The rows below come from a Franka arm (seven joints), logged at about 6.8 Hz.
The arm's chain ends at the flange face. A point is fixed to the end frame.
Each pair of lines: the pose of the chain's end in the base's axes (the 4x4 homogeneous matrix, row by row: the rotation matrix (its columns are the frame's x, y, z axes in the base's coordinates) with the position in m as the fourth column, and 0 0 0 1 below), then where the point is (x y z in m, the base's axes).
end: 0.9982 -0.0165 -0.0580 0.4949; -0.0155 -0.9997 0.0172 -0.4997; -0.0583 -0.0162 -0.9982 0.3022; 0 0 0 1
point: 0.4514 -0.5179 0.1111
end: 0.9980 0.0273 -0.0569 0.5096; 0.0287 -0.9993 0.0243 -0.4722; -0.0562 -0.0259 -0.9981 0.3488; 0 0 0 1
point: 0.4673 -0.4904 0.1574
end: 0.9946 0.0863 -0.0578 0.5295; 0.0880 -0.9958 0.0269 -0.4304; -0.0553 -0.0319 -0.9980 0.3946; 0 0 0 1
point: 0.4884 -0.4499 0.2031
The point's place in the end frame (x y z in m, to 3 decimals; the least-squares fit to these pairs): -0.032 0.022 0.193
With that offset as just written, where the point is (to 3 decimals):
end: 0.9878 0.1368 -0.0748 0.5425; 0.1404 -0.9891 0.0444 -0.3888; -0.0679 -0.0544 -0.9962 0.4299; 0 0 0 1
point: 0.499 -0.406 0.239
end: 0.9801 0.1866 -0.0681 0.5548; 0.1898 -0.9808 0.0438 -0.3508; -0.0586 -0.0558 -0.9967 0.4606; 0 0 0 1
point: 0.514 -0.370 0.269
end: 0.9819 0.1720 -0.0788 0.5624; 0.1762 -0.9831 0.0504 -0.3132; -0.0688 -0.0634 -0.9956 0.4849; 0 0 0 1
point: 0.520 -0.331 0.294
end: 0.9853 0.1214 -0.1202 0.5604; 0.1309 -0.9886 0.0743 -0.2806; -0.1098 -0.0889 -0.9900 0.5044; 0 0 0 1
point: 0.508 -0.292 0.315
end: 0.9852 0.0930 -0.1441 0.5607; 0.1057 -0.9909 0.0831 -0.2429; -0.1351 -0.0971 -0.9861 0.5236; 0 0 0 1
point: 0.503 -0.252 0.335
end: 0.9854 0.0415 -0.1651 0.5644; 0.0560 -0.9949 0.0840 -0.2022; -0.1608 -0.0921 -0.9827 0.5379; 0 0 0 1
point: 0.502 -0.210 0.351
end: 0.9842 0.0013 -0.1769 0.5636; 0.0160 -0.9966 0.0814 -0.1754; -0.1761 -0.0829 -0.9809 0.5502; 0 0 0 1
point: 0.498 -0.182 0.365
